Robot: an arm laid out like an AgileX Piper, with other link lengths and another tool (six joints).
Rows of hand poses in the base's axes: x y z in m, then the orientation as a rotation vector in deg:
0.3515 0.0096 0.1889 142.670 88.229 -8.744
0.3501 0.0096 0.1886 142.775 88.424 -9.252
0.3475 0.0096 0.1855 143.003 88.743 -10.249
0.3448 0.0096 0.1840 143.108 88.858 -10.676
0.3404 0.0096 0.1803 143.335 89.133 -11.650
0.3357 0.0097 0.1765 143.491 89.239 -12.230
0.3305 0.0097 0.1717 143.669 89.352 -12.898
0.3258 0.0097 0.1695 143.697 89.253 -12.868
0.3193 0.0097 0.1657 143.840 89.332 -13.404
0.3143 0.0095 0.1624 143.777 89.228 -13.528
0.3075 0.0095 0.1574 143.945 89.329 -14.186
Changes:
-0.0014 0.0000 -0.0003 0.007 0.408 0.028
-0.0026 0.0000 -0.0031 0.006 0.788 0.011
-0.0027 0.0000 -0.0015 0.000 0.333 -0.010
-0.0044 0.0000 -0.0037 0.001 0.760 -0.012
-0.0047 0.0001 -0.0038 -0.008 0.442 -0.046
-0.0052 0.0000 -0.0048 -0.013 0.506 -0.058
-0.0047 0.0000 -0.0022 -0.017 -0.040 -0.062
-0.0065 0.0000 -0.0038 -0.014 0.402 -0.053
-0.0050 -0.0002 -0.0033 -0.131 0.019 -0.037
-0.0068 0.0000 -0.0050 -0.018 0.493 -0.060

